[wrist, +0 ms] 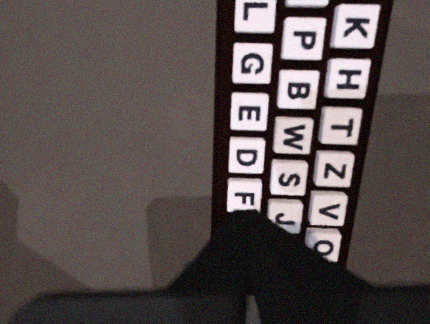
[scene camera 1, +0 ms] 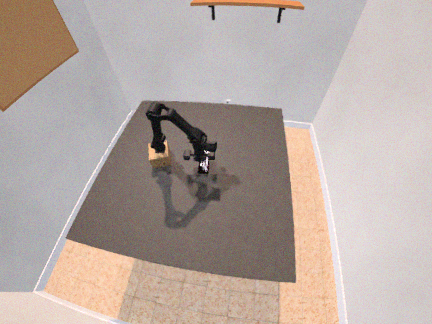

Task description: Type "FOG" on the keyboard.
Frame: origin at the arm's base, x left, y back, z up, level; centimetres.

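Seen in the pictures: gripper, between the fingertips: (wrist: 243, 221) (scene camera 1: 200, 162); arm's base, origin of its link: (scene camera 1: 160, 148).
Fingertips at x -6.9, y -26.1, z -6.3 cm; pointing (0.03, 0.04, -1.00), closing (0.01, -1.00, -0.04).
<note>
Offsets run from my fingertips to a thing's top centre. Level surfaces: height alone.
A dark keyboard {dz -2.3, dx +3.9, dy -2.1 cm} (scene camera 1: 203, 169) (wrist: 220, 175) with white letter keys lies on the table, its letters turned sideways in the wrist view. The F key {dz -2.3, dx -0.1, dy -0.1 cm} (wrist: 243, 194) is at the lower left of the keys, its lower edge covered by the fingertips. The G key {dz -2.3, dx +5.4, dy -0.4 cm} (wrist: 252, 63) is higher in the same column, past D and E. The O key {dz -2.3, dx -2.5, dy -3.7 cm} (wrist: 324, 247) shows at the lower right, partly covered by the gripper. My gripper (wrist: 243, 221) is shut and empty, its tips at the lower edge of the F key in the wrist view. Whether they touch it I cannot tell.
The J key {dz -2.3, dx -1.1, dy -1.9 cm} (wrist: 286, 216) and V key {dz -2.3, dx -0.7, dy -3.8 cm} (wrist: 328, 208) lie between the F and O keys. The arm's base stands on a wooden block (scene camera 1: 159, 158) on the dark table {dz -4.1 cm} (scene camera 1: 240, 240), left of the keyboard. An orange shelf (scene camera 1: 247, 4) hangs on the back wall.
</note>
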